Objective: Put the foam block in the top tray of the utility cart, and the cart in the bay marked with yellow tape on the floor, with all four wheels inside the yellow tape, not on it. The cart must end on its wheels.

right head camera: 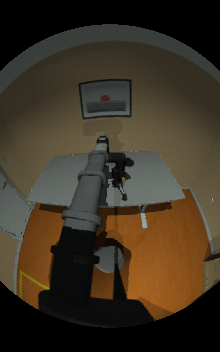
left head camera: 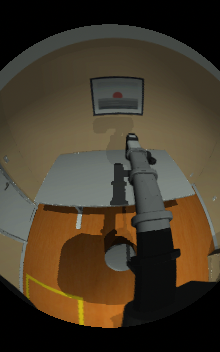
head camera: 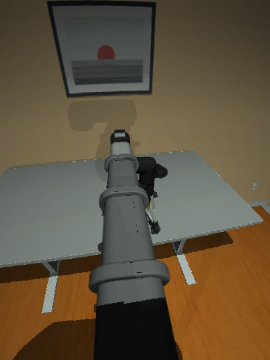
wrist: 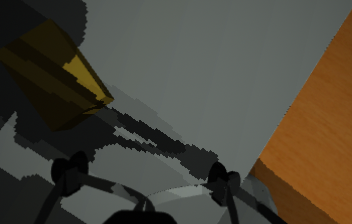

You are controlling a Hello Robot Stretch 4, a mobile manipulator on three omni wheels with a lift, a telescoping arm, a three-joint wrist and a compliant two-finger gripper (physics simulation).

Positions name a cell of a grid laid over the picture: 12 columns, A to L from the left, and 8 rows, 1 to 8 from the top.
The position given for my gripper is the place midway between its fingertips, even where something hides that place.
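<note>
A framed picture (left head camera: G3) is in my sight, and the right head camera view has that picture (right head camera: F3) too. I also see my gripper (wrist: F7).
</note>
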